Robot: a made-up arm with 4 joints. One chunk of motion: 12 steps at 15 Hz.
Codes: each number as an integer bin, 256 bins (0 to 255) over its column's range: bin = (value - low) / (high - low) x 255, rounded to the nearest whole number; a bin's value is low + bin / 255 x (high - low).
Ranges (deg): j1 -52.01..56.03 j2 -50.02..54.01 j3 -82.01..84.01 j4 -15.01..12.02
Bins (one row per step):
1: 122 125 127 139
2: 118 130 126 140
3: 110 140 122 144
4: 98 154 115 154
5: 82 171 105 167
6: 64 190 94 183
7: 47 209 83 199
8: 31 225 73 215
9: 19 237 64 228
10: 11 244 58 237
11: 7 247 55 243
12: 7 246 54 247
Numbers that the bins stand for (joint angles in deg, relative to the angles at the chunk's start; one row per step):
1: -0.32 0.98 0.67 -0.28
2: -2.02 3.01 0.02 -0.17
3: -5.40 7.09 -2.58 0.25
4: -10.49 12.81 -7.14 1.31
5: -17.27 19.74 -13.65 2.69
6: -24.89 27.49 -20.81 4.39
7: -32.10 35.24 -27.97 6.08
8: -38.88 41.77 -34.48 7.78
9: -43.96 46.67 -40.34 9.16
10: -47.35 49.52 -44.25 10.11
11: -49.04 50.75 -46.20 10.75
12: -49.04 50.34 -46.85 11.17

